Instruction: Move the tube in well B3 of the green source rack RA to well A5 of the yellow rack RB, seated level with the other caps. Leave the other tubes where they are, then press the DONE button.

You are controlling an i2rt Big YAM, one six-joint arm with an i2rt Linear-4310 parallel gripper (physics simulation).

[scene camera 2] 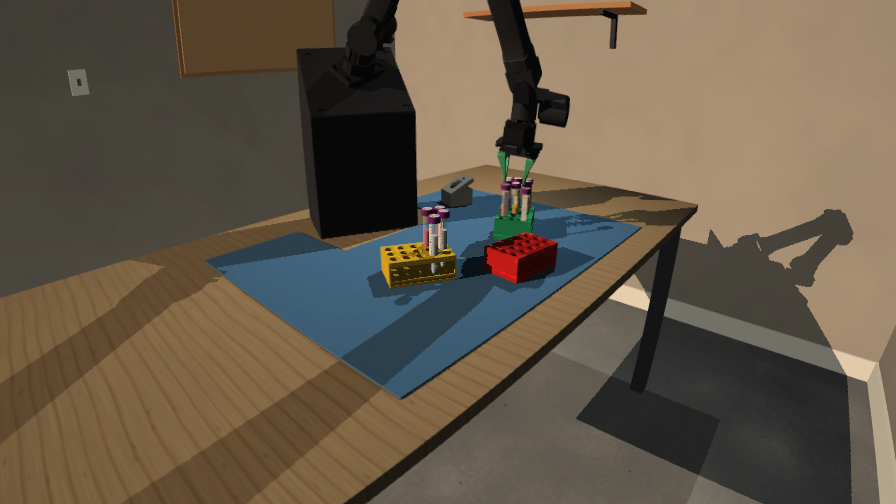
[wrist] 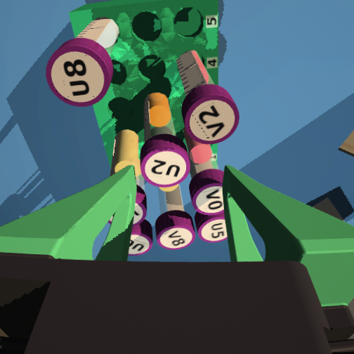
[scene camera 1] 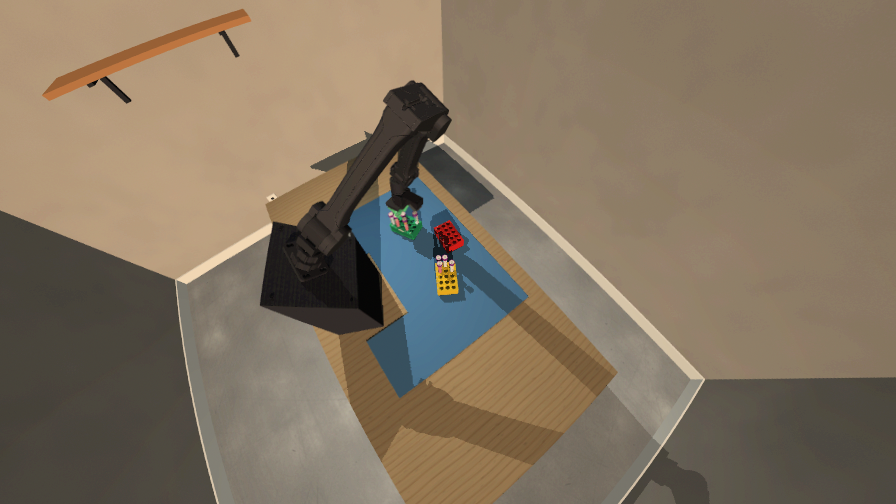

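Note:
The green rack RA [scene camera 1: 410,233] [scene camera 2: 513,229] [wrist: 125,10] holds several purple-capped tubes. The tube with cap U2 [wrist: 165,167] has orange contents and stands in the middle column, apparently at row 3; that row's label is hidden. My gripper [scene camera 2: 515,178] [wrist: 179,176] is open and empty, pointing down over RA. Its green fingertips are near cap height; in the wrist view caps U2 and V0 [wrist: 214,200] show between them. The yellow rack RB [scene camera 1: 447,290] [scene camera 2: 413,273] has several tubes [scene camera 1: 444,263] [scene camera 2: 433,235] at one end and open wells at the other. I cannot make out a DONE button.
A red rack [scene camera 1: 448,235] [scene camera 2: 523,257] without visible tubes stands near RA and RB. A grey block with a sloped top [scene camera 2: 457,193] stands behind, left of RA in scene camera 2. The black arm pedestal [scene camera 1: 319,288] [scene camera 2: 363,169] stands beside the blue mat [scene camera 1: 438,344] [scene camera 2: 281,288].

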